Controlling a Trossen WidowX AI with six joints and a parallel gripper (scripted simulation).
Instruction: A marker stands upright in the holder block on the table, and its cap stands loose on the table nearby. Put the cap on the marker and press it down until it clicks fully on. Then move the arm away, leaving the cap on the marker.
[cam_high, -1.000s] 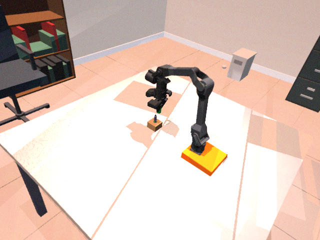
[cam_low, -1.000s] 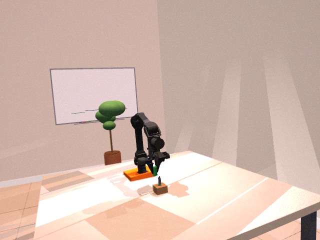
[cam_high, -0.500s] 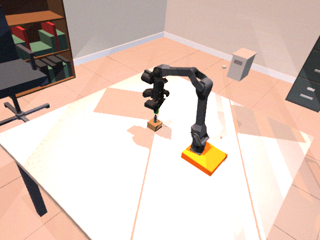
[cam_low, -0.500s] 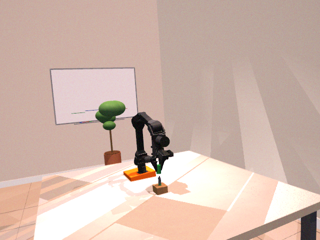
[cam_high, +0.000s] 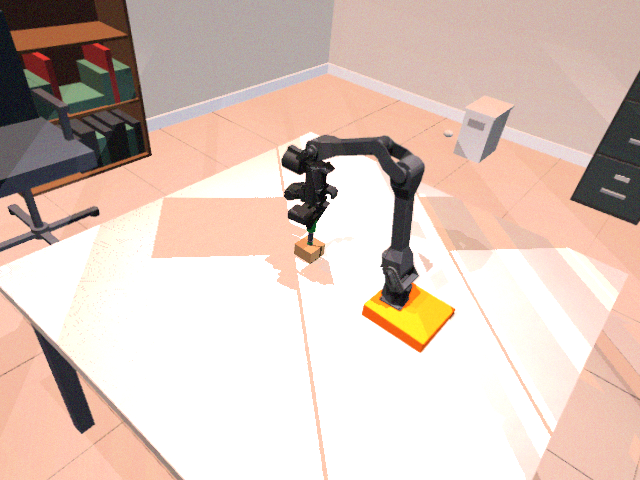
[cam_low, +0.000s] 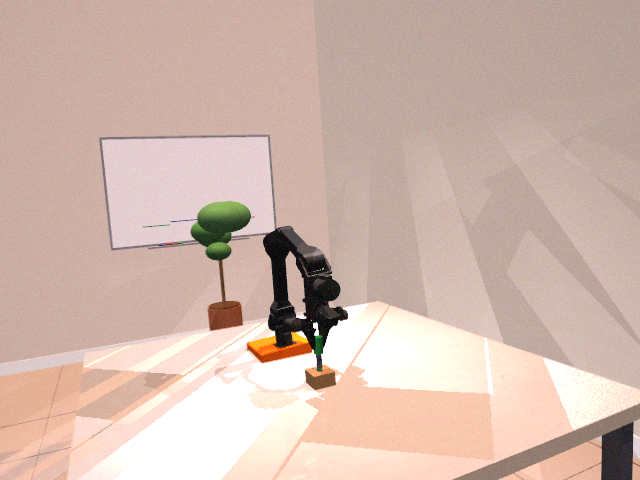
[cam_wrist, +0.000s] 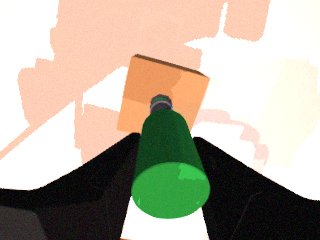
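My gripper tip is 8 cm above the tan holder block. Also, from my gripper tip: green cap: 1 cm above.
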